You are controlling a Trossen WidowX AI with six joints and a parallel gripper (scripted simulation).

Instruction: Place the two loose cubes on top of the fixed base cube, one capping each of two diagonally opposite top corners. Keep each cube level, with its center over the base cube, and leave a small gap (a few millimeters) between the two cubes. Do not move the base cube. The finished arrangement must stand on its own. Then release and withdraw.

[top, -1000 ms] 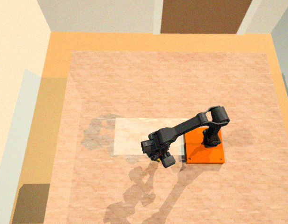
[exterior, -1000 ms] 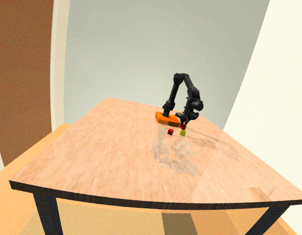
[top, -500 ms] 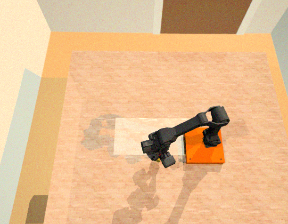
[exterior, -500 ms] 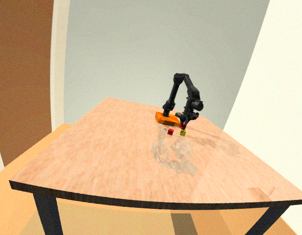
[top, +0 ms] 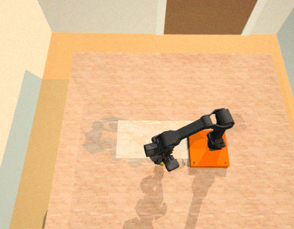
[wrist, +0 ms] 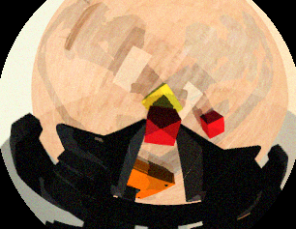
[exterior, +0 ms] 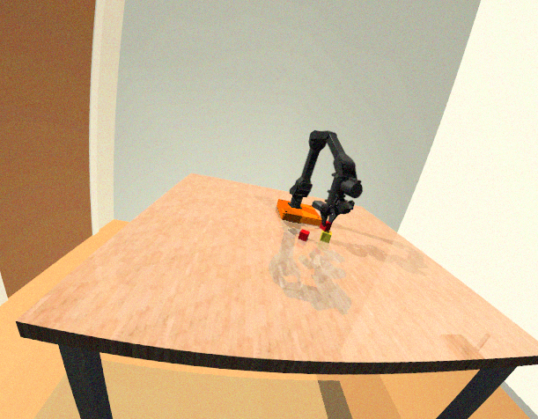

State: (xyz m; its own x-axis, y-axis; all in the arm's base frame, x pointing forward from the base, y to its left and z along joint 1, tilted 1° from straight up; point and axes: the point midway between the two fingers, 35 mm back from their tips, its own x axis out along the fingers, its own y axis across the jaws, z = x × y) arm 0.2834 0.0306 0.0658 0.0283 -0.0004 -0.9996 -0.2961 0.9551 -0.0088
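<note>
The yellow base cube lies 20 mm ahead of my gripper tip, 10 mm to the left of it and 40 mm below it.
</note>
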